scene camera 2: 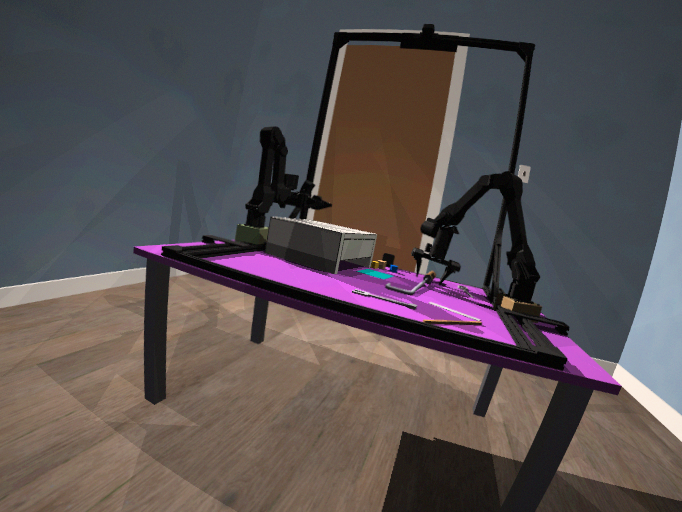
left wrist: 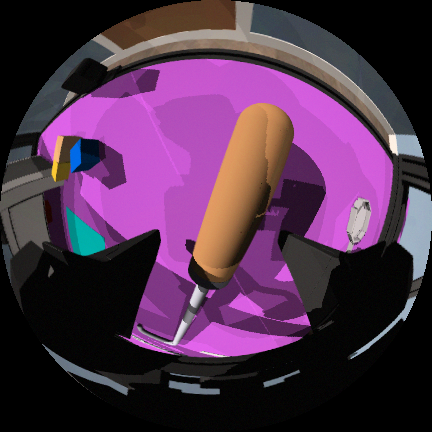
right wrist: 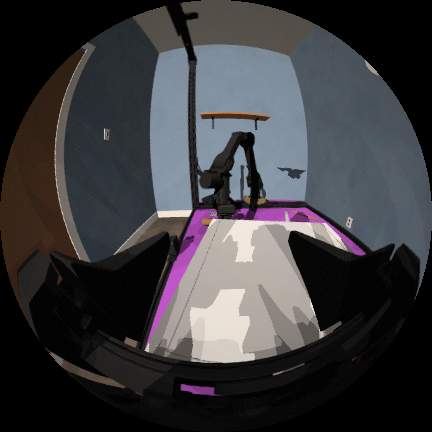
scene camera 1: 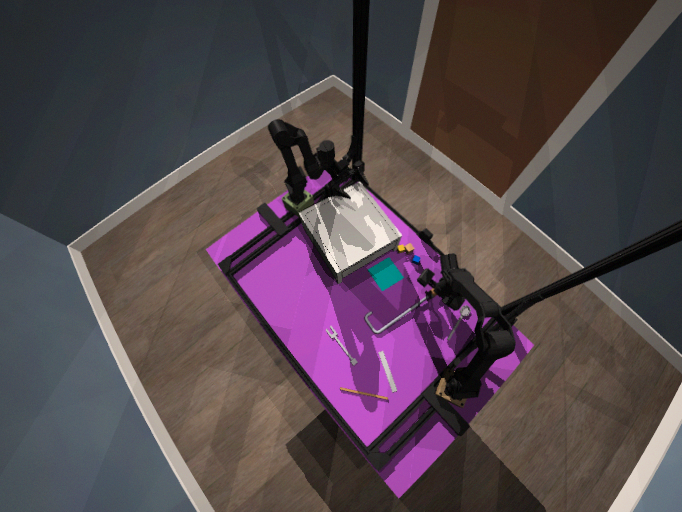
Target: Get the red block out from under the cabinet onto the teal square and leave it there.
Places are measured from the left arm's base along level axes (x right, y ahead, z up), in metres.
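Pixels of known places: left gripper, fingertip midpoint: (scene camera 2: pixel 427 280) (left wrist: pixel 220 236) (scene camera 1: pixel 433 292); right gripper, fingertip midpoint: (scene camera 2: pixel 327 204) (right wrist: pixel 231 237) (scene camera 1: pixel 359 191); left arm's base, origin of the base link: (scene camera 2: pixel 519 299) (right wrist: pixel 254 196) (scene camera 1: pixel 455 387); right arm's base, origin of the base link: (scene camera 2: pixel 254 226) (scene camera 1: pixel 297 196).
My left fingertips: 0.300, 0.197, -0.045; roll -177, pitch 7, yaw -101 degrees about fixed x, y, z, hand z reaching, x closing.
Note:
For each thing: its top centre in the pictures, then the offset to it from my left fingertips, as dx, dy, dz. "spot": a spot on its surface instead.
- white-grey cabinet, middle of its top: (right wrist: pixel 293 263) (scene camera 2: pixel 326 225) (scene camera 1: pixel 349 223) +0.057, +0.413, +0.130
- red block, middle of its top: (left wrist: pixel 38 215) +0.075, +0.365, +0.031
- teal square, surface spot: (left wrist: pixel 85 237) (scene camera 2: pixel 380 273) spot: +0.006, +0.182, -0.006
- orange handle, middle of its top: (left wrist: pixel 236 222) +0.020, -0.011, +0.030
- fork-shaped tool, middle of its top: (scene camera 2: pixel 384 297) (left wrist: pixel 157 348) (scene camera 1: pixel 341 345) -0.353, +0.229, +0.002
- white strip, middle of its top: (scene camera 2: pixel 453 310) (scene camera 1: pixel 387 371) -0.356, +0.034, -0.005
- orange stick, middle of its top: (scene camera 2: pixel 454 321) (scene camera 1: pixel 363 393) -0.465, +0.077, +0.001
- ring-ended tool, middle of its top: (left wrist: pixel 344 269) (scene camera 1: pixel 458 322) -0.066, -0.134, +0.002
The white-grey cabinet (scene camera 1: pixel 358 223) (scene camera 2: pixel 302 242) (right wrist: pixel 225 270) stands on the purple table. A small dark red patch, seemingly the red block (left wrist: pixel 48 211), shows in shadow under its open side in the left wrist view. The teal square (scene camera 1: pixel 385 273) (scene camera 2: pixel 375 273) (left wrist: pixel 85 237) lies bare before that side. A hooked metal tool (scene camera 1: pixel 399 319) (scene camera 2: pixel 404 290) with an orange handle (left wrist: pixel 245 195) lies on the table. My left gripper (scene camera 1: pixel 439 294) (scene camera 2: pixel 429 278) (left wrist: pixel 220 236) is open and low over the handle, which shows between its fingers. My right gripper (scene camera 2: pixel 329 205) (right wrist: pixel 231 237) is open and empty above the cabinet's far end.
Yellow (scene camera 1: pixel 401 248), tan (scene camera 1: pixel 409 248) and blue (scene camera 1: pixel 416 259) (left wrist: pixel 85 156) blocks stand near the cabinet's corner. A fork-shaped tool (scene camera 1: pixel 342 346), a white strip (scene camera 1: pixel 387 372) and an orange stick (scene camera 1: pixel 363 394) lie toward the front. A ring-ended tool (left wrist: pixel 359 220) lies beside the left gripper.

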